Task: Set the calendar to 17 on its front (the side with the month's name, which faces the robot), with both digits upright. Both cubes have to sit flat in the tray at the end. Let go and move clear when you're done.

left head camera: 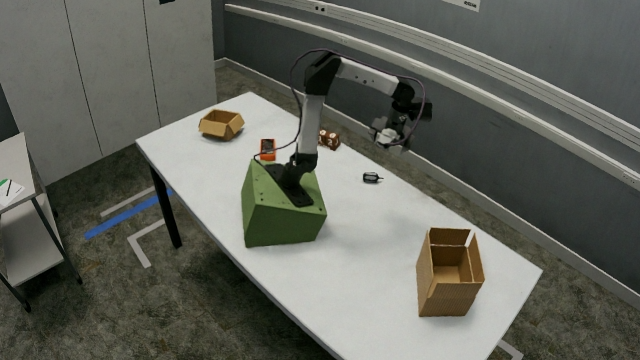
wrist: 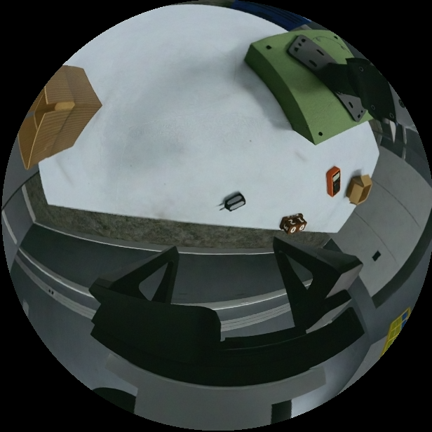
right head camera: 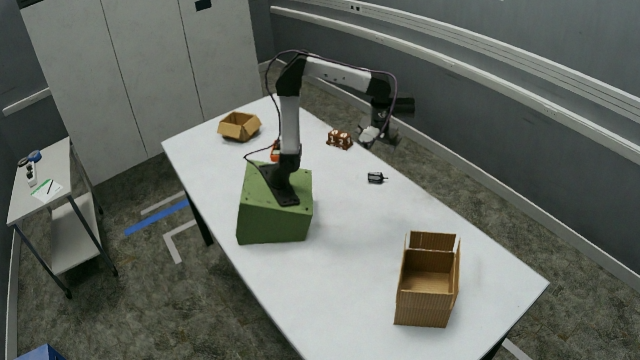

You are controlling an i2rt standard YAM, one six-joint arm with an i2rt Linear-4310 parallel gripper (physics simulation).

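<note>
The calendar's two brown cubes stand side by side in a brown tray near the table's far edge. In the right head view the left cube (right head camera: 332,138) shows a white 1 and the right cube (right head camera: 345,140) a white 2 on the side toward the robot, both apparently upright. In the left head view the arm partly hides the calendar (left head camera: 330,139). The calendar (wrist: 294,224) is small in the wrist view, its digits hard to read. My gripper (left head camera: 393,143) (right head camera: 381,142) (wrist: 223,247) is open and empty, raised well above the table and away from the calendar.
A small black object (left head camera: 371,177) (right head camera: 376,177) (wrist: 235,201) lies near the far edge. An orange meter (left head camera: 267,149) (wrist: 333,181) and a small open box (left head camera: 221,124) (right head camera: 239,126) are beyond the green base (left head camera: 285,225). A tall open carton (left head camera: 450,300) (right head camera: 424,307) stands at the right.
</note>
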